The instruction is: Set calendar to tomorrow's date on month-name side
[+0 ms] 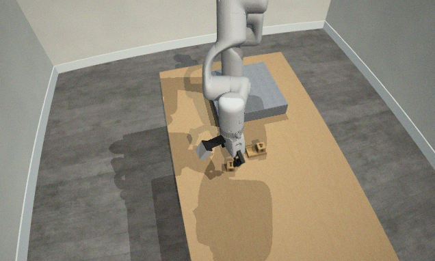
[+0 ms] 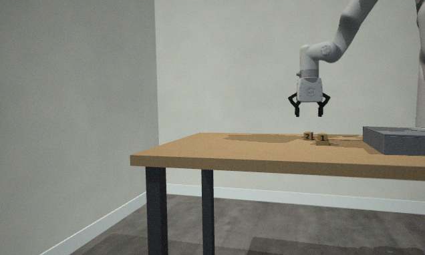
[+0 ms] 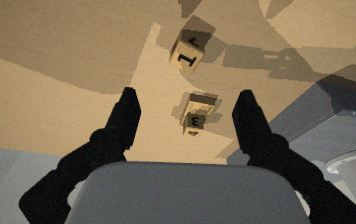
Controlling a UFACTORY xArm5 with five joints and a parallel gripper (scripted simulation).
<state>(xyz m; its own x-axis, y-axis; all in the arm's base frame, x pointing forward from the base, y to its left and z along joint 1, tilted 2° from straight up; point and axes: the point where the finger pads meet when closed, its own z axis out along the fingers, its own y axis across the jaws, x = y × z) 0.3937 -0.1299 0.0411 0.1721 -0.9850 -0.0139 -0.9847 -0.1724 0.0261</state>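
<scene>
Right now my hand is 9 cm above the wooden cube. Round my hand: wooden tray: 12 cm to the left, 10 cm below, 4 cm behind.
</scene>
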